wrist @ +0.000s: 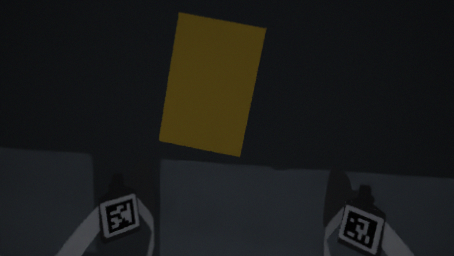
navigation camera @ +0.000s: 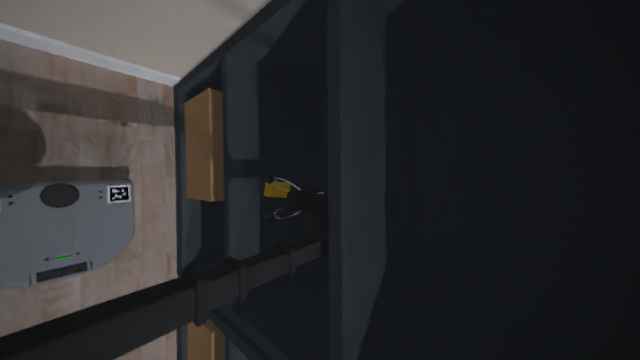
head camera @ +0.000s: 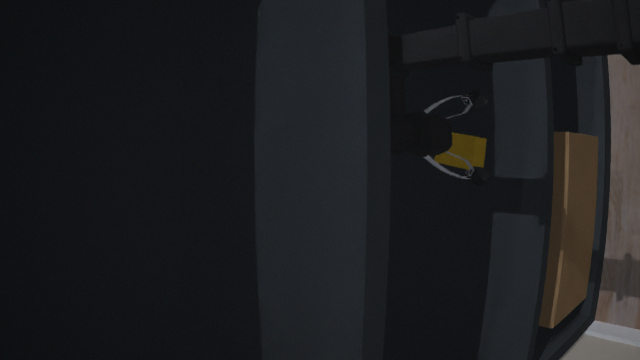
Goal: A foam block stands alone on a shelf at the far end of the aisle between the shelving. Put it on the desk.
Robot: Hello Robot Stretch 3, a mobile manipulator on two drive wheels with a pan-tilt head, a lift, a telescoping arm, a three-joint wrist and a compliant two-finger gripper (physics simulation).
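Frame: origin at the robot's base, x ahead, y left, z up, level; metres.
Seen in the pictures: gripper, fingertip midpoint: [navigation camera: 266, 197] [head camera: 484, 137]; robot's base, link origin: [navigation camera: 60, 194].
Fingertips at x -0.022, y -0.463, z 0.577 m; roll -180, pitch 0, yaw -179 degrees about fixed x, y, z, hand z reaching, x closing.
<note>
Offsets run from my fingertips to a thing's top centre. "*": to the spot under its first point.
The foam block is a yellow block @(0.023 m ahead, 0.069 m right, 0.001 m up) [head camera: 462, 146] [navigation camera: 276, 190] [wrist: 212, 85] in the dark shelving [head camera: 312, 150] [navigation camera: 362, 150]. My gripper [head camera: 479, 137] [navigation camera: 270, 198] [wrist: 238, 182] is open, with its fingers spread wide. In the wrist view the block lies beyond the fingertips, a little left of midway between them, and slightly turned. In the head view one finger overlaps part of the block; whether they touch cannot be told. The wrist body hides a corner of the block there. The desk does not show in these views.
A long cardboard box @(0.199 m ahead, 0.053 m right, 0.231 m down) [head camera: 575, 225] [navigation camera: 204, 145] sits in the neighbouring shelf bay; part of another box @(* 0.642 m back, 0.104 m left, 0.374 m down) [navigation camera: 197, 342] shows low in the navigation view. My arm [head camera: 515, 37] [navigation camera: 265, 262] reaches into the shelving. My base [navigation camera: 85, 220] stands on the wooden floor near a pale wall.
</note>
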